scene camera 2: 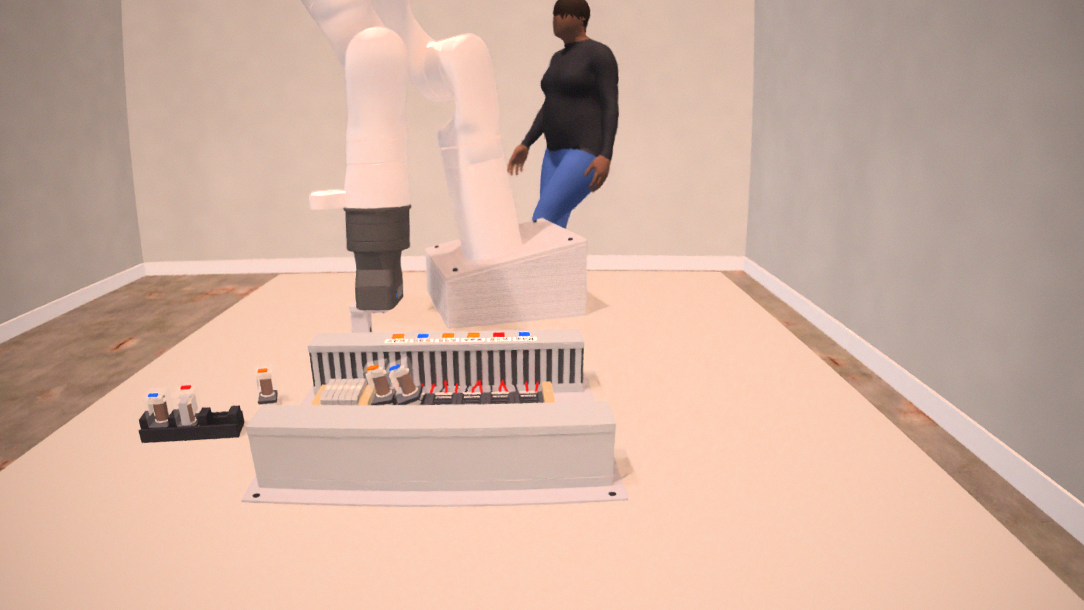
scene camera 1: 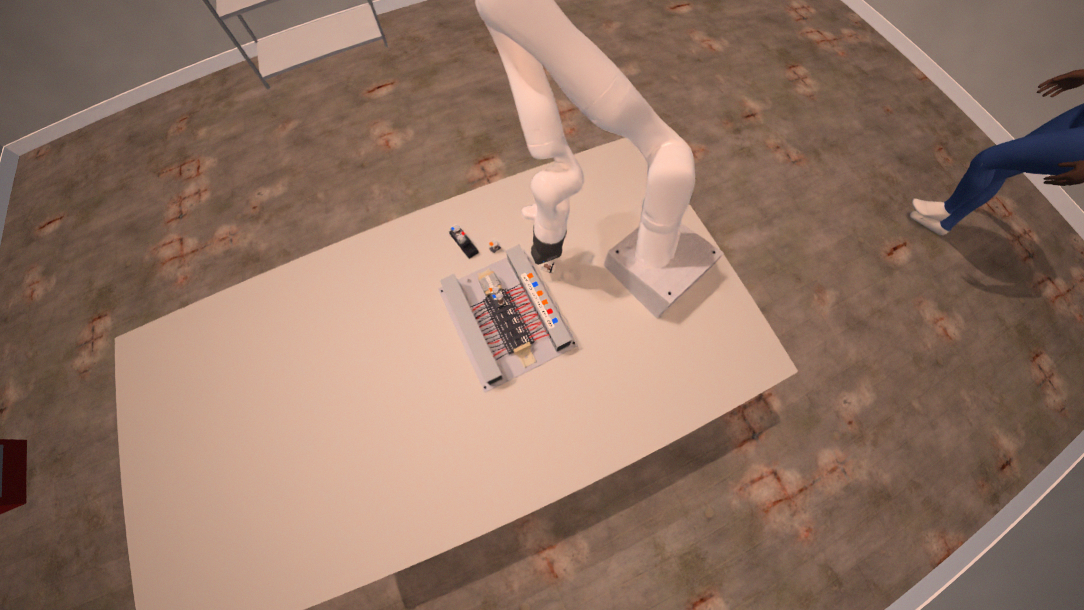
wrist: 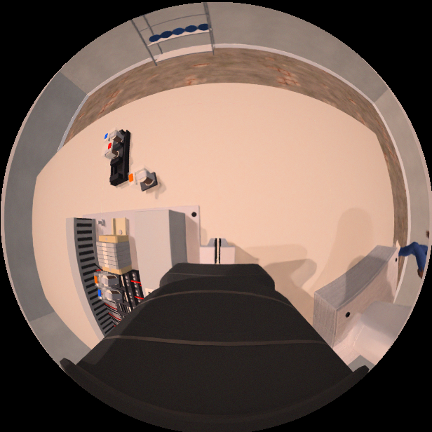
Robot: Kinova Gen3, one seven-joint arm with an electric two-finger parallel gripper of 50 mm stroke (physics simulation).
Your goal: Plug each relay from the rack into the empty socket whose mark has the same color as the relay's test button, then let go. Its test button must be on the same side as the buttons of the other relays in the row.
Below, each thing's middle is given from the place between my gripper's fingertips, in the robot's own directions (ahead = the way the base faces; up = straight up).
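Labels:
The black rack (scene camera 2: pixel 227 424) is there, and my hand is 10 mm above it, 140 mm to the left of it and 190 mm short of it.

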